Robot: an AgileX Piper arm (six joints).
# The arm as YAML. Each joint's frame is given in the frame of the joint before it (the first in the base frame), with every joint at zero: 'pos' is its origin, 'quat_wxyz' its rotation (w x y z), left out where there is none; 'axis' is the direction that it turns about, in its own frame. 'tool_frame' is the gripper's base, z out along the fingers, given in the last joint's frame.
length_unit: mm
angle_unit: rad
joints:
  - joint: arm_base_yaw
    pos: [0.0, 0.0, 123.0]
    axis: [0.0, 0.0, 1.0]
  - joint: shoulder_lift
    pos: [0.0, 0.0, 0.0]
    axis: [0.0, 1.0, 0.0]
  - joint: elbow
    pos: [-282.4, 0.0, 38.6]
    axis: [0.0, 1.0, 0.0]
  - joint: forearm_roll
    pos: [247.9, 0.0, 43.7]
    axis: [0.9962, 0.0, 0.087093]
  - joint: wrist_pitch
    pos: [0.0, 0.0, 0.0]
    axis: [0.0, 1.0, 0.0]
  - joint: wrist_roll
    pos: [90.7, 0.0, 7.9]
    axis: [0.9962, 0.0, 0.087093]
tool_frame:
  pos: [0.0, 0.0, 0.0]
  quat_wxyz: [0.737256, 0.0, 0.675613, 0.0]
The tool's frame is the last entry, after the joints.
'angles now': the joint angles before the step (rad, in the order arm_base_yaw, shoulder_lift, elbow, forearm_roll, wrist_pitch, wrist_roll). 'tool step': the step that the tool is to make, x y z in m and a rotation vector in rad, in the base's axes. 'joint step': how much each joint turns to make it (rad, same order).
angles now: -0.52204 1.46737 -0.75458 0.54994 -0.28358 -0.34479
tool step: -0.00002 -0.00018 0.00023 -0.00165 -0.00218 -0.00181
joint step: -0.00001 0.00002 -0.00002 0.00074 -0.00318 0.00003
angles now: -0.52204 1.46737 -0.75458 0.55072 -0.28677 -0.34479
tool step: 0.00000 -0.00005 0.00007 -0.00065 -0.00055 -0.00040
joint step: 0.00000 0.00001 -0.00001 0.00000 -0.00094 0.00000
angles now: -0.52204 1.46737 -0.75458 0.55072 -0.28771 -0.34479
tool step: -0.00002 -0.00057 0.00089 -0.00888 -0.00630 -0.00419
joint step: -0.00001 0.00000 0.00000 -0.00129 -0.01160 0.00004
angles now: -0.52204 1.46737 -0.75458 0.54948 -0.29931 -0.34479
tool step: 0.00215 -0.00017 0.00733 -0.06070 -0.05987 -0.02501
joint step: 0.01644 0.00001 0.00000 -0.00138 -0.09463 0.00706
